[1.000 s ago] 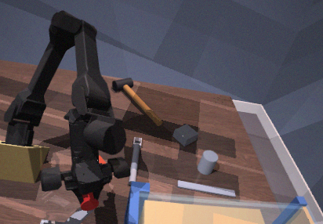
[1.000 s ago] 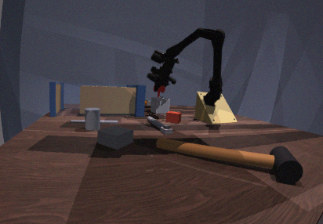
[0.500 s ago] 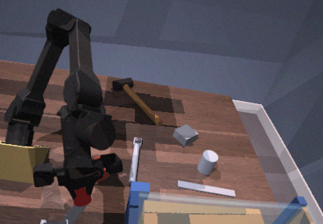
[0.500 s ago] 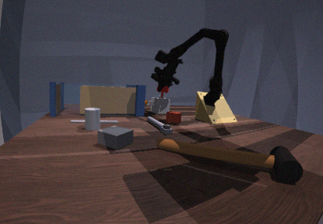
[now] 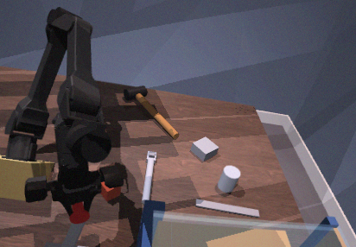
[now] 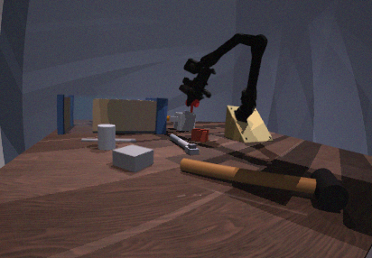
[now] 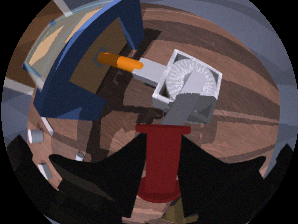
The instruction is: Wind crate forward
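Right now the winch handle is 3 cm below my gripper tip, 2 cm to the right of it and 1 cm behind it. The rest, counted from my gripper tip: flat grey bar: 37 cm ahead, 22 cm to the left, 13 cm below; then grey winch: 10 cm below, 9 cm to the right, 2 cm behind; then red grip: 2 cm to the left, 1 cm behind.
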